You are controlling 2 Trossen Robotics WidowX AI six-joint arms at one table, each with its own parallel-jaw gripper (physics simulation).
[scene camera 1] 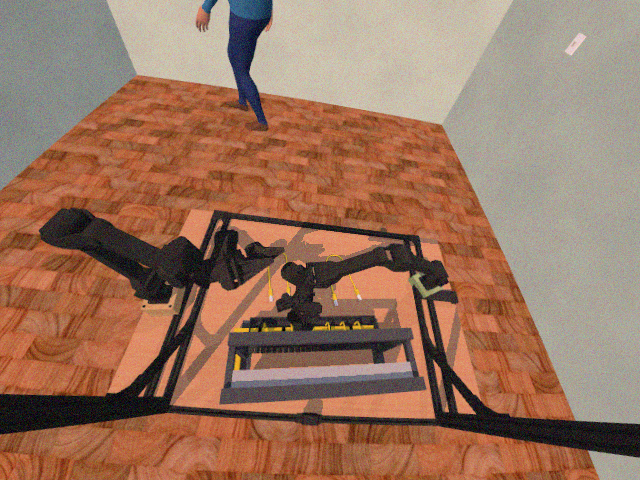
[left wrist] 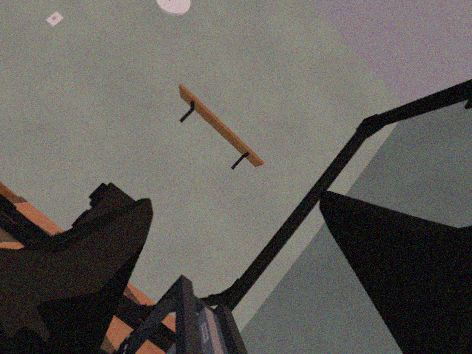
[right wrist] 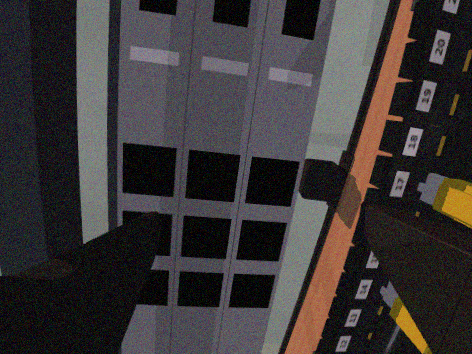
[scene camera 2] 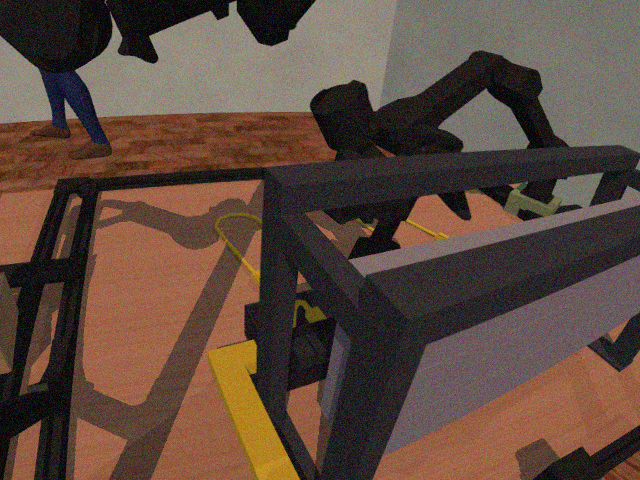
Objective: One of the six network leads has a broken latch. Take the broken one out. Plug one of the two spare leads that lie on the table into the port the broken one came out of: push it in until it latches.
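Frame: origin at the left arm's base, x up, y back, z right, level; centimetres.
Seen in the pictures: left gripper, fingertip midpoint: [scene camera 1: 279, 254] [left wrist: 237, 203]; right gripper, fingertip midpoint: [right wrist: 259, 216]; left arm's base at its link origin: [scene camera 1: 160, 294]; right arm's base at its link origin: [scene camera 1: 428, 281] [scene camera 2: 537, 195].
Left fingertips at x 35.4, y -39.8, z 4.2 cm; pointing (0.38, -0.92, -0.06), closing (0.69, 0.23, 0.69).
Offsets run from my left fingertips to a thing's top centre. "spot": to the spot under its first point.
A black patch panel [scene camera 1: 369, 320] [scene camera 2: 310, 356] with numbered ports sits behind the grey rack. Yellow plugged leads @[dx -33.7, dy -4.2, dz +11.4 cm] [scene camera 1: 363, 325] [right wrist: 452, 200] stand along it; in the right wrist view two show near labels 17 and 14. I cannot tell which latch is broken. One spare yellow lead @[spot: dx -42.5, dy +4.2, dz -11.0 cm] [scene camera 1: 269, 284] [scene camera 2: 232, 242] and the other spare lead @[spot: dx -42.5, dy -30.5, dz -10.4 cm] [scene camera 1: 354, 285] [scene camera 2: 429, 229] lie looped on the table. My right gripper [right wrist: 259, 216] is open and empty, low by the panel, with its right finger over the port row. My left gripper [left wrist: 237, 203] is open and empty, raised well away from the panel.
The grey rack @[dx -17.0, dy -12.2, dz +15.4 cm] [scene camera 1: 320, 338] [scene camera 2: 413, 180] stands in front of the panel, with a grey unit @[dx -19.0, dy -12.1, dz +23.7 cm] [right wrist: 215, 110] full of dark square openings. A yellow bar @[spot: dx -39.2, dy +12.8, dz +16.6 cm] [scene camera 1: 237, 361] [scene camera 2: 242, 403] is at its left end. Black frame posts flank the table. A person [scene camera 1: 245, 51] stands far behind.
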